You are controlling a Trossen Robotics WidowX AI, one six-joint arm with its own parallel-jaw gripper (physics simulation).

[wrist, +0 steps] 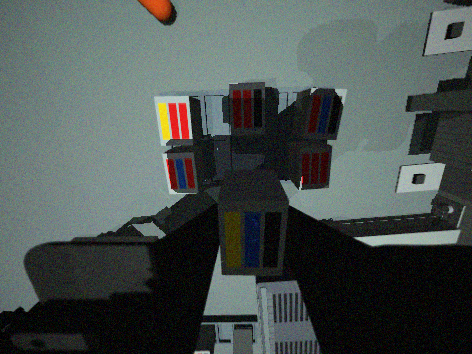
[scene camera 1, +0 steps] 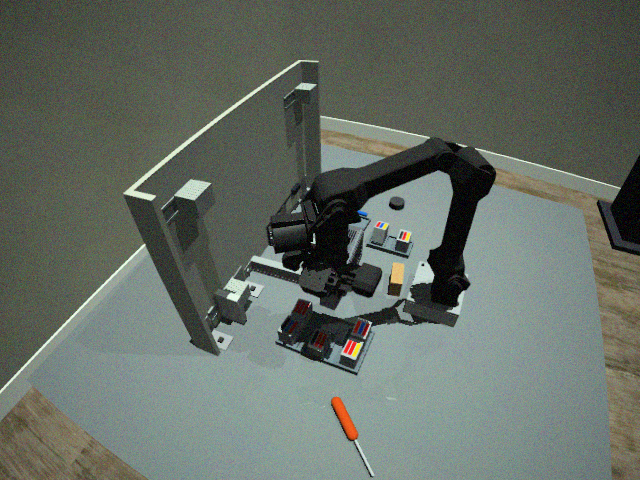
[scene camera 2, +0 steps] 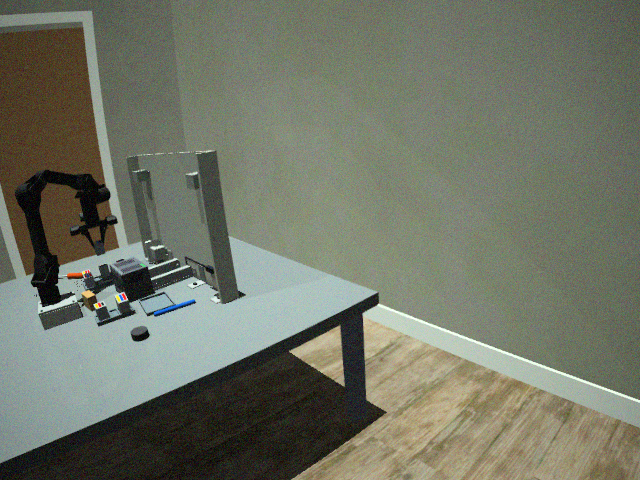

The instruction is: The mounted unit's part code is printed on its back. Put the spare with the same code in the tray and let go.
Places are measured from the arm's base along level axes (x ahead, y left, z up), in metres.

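Where they show: gripper, fingertip midpoint: (wrist: 250, 210) (scene camera 1: 331, 294) (scene camera 2: 98, 246); arm's base at its link origin: (scene camera 1: 445, 294) (scene camera 2: 50, 301).
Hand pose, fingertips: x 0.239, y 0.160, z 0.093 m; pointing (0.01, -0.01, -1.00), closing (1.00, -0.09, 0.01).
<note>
Each offset is from my fingertips to the top centre of the thing. "spot": to the spot under its first point.
My gripper (scene camera 1: 329, 295) (scene camera 2: 99, 244) (wrist: 250, 210) is shut on a grey spare {0.000 m ahead, 0.006 m right, 0.021 m up} (scene camera 1: 329, 301) (scene camera 2: 99, 249) (wrist: 253, 200) with yellow, blue and black stripes, held above and beside the spares rack {0.005 m ahead, 0.022 m left, 0.133 m down} (scene camera 1: 366, 348) (wrist: 216, 115). The rack bears a yellow-red-red spare {0.068 m back, 0.053 m left, 0.095 m down} (scene camera 1: 351, 350) (wrist: 174, 120), a red-red-black spare {0.006 m ahead, 0.055 m left, 0.088 m down} (scene camera 1: 318, 342) (wrist: 247, 107), a red-blue-black spare {0.083 m ahead, 0.046 m left, 0.095 m down} (wrist: 324, 114), a red-blue-red spare {0.072 m back, 0.002 m right, 0.095 m down} (wrist: 180, 173) and a red-red-red spare {0.076 m ahead, 0.009 m right, 0.095 m down} (wrist: 315, 167). A thin dark-rimmed square, perhaps the tray, lies by a blue pen {0.107 m ahead, 0.452 m right, 0.136 m down} (scene camera 2: 174, 307). No printed code on the mounted unit is readable.
A tall grey panel {0.249 m ahead, 0.512 m right, 0.302 m up} (scene camera 1: 232, 149) (scene camera 2: 219, 232) stands behind. A dark vented box {spot: 0.047 m ahead, 0.274 m right, 0.091 m down} (scene camera 2: 135, 283) stands near its foot. A small rack bears two striped blocks {0.029 m back, 0.346 m right, 0.084 m down} (scene camera 1: 380, 232) {0.100 m back, 0.336 m right, 0.095 m down} (scene camera 1: 403, 239). A wooden block {0.111 m back, 0.194 m right, 0.098 m down} (scene camera 1: 396, 279), a black puck {0.041 m back, 0.534 m right, 0.128 m down} (scene camera 1: 396, 203) and an orange screwdriver {0.127 m back, 0.222 m left, 0.126 m down} (scene camera 1: 344, 417) lie around.
</note>
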